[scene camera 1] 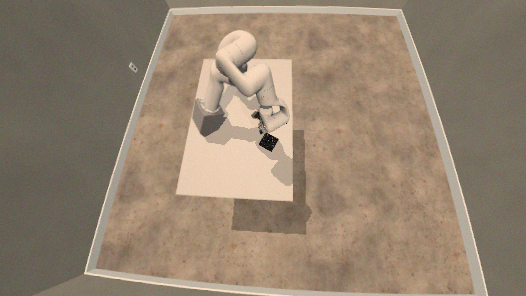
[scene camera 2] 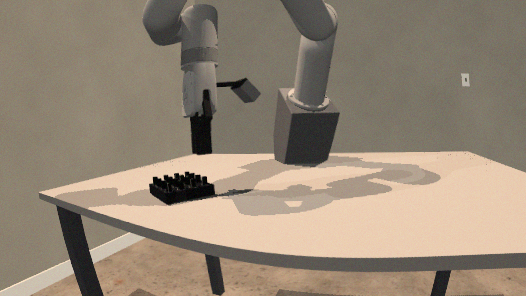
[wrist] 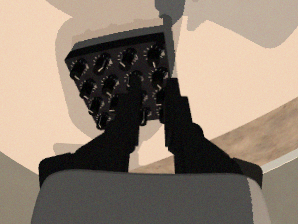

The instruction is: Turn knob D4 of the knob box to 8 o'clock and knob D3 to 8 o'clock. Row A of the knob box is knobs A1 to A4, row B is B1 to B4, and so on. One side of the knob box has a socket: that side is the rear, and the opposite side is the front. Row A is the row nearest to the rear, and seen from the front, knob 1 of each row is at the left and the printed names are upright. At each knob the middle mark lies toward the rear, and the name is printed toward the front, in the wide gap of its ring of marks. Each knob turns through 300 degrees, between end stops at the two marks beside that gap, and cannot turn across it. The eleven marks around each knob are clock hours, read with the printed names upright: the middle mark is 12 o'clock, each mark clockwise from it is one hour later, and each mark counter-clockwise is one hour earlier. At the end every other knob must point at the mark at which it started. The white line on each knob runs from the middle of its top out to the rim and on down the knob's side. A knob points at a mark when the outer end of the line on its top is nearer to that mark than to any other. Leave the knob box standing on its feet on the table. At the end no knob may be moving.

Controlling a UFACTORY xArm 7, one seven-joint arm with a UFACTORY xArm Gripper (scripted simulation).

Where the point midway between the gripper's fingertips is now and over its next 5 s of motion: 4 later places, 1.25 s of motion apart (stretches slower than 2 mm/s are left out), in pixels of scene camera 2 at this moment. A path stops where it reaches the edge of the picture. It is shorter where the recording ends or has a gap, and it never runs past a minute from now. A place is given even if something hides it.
My gripper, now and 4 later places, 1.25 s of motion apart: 202,153; 203,172; 204,179; 202,162; 199,97
